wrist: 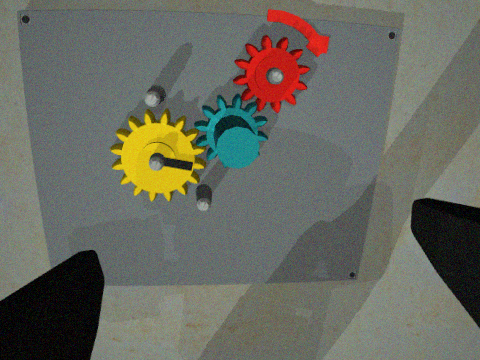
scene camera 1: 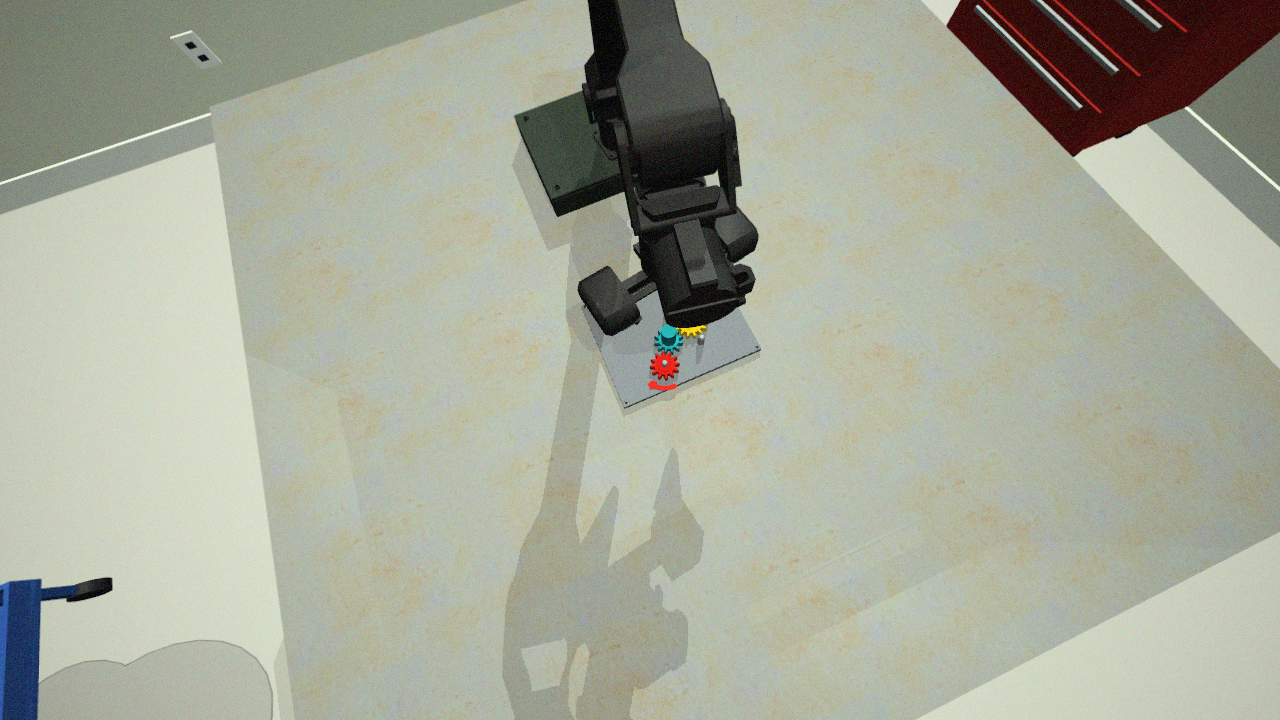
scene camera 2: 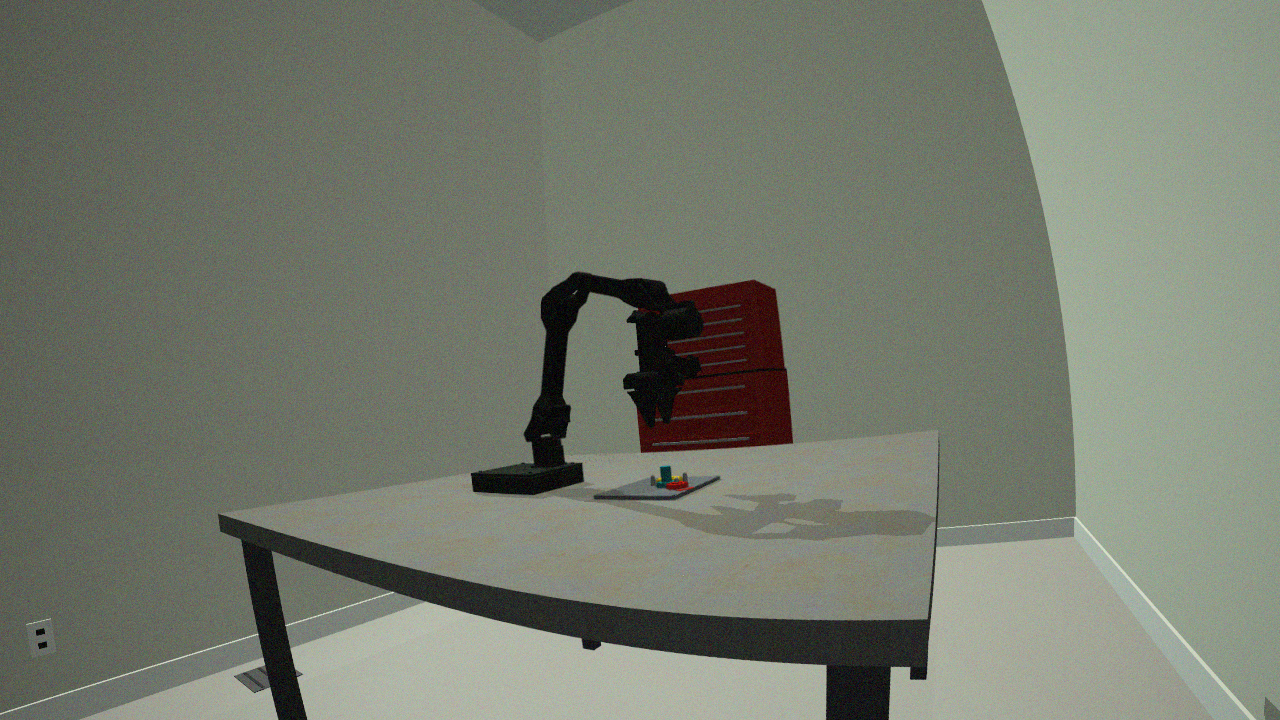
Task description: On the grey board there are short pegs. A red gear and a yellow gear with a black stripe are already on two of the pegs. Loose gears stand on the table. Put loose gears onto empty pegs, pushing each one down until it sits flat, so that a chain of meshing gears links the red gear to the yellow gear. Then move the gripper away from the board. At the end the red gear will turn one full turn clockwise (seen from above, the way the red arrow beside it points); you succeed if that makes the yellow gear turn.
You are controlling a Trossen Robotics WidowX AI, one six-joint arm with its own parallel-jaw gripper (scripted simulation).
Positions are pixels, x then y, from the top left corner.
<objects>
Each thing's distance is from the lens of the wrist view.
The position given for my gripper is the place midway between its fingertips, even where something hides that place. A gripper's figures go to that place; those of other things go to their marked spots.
my gripper [wrist: 260, 240]: 0.10 m
teal gear [wrist: 231, 132]: 0.17 m
</objects>
